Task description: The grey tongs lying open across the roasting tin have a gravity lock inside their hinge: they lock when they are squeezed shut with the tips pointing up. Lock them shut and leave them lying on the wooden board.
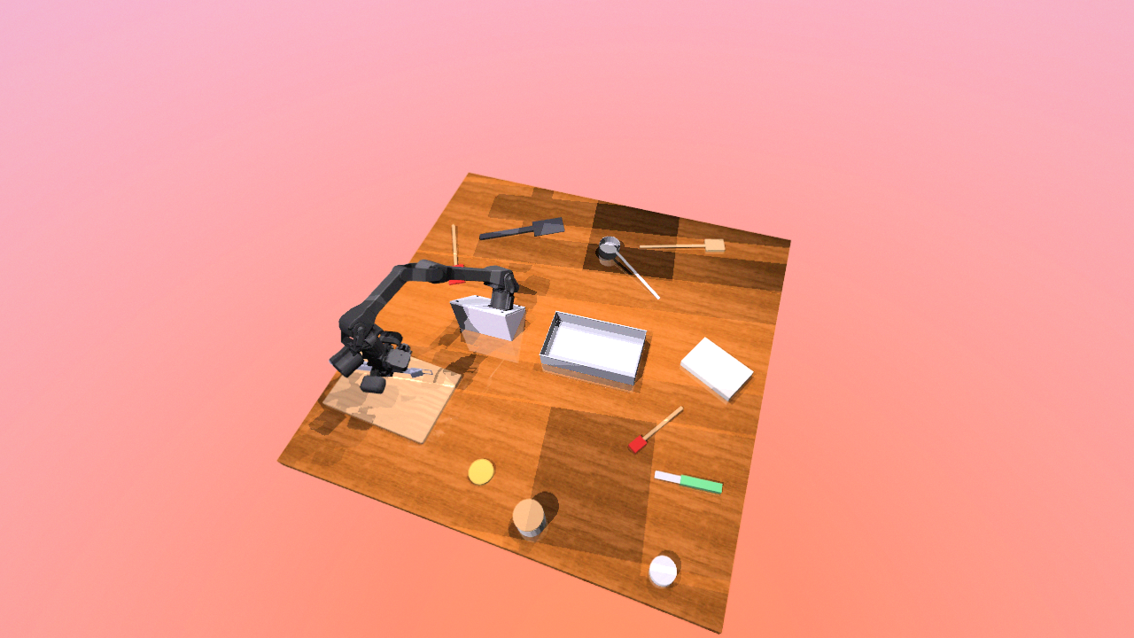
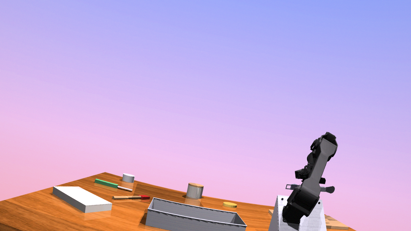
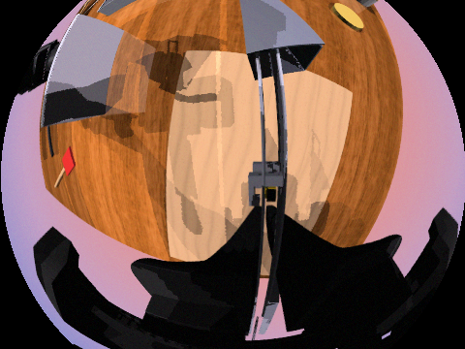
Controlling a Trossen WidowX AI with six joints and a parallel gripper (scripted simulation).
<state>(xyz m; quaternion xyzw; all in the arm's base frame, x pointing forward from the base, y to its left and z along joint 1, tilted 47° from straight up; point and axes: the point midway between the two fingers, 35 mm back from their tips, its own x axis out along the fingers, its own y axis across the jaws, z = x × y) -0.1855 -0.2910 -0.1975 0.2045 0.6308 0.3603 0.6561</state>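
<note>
Now: the wooden board 120 mm below my gripper tip and 40 mm behind it. Round my gripper tip: grey roasting tin (510 mm ahead, 340 mm to the left, 100 mm below); then cork-topped jar (520 mm ahead, 220 mm to the right, 90 mm below); then dark spatula (760 mm to the left, 120 mm below, 100 mm ahead).
</note>
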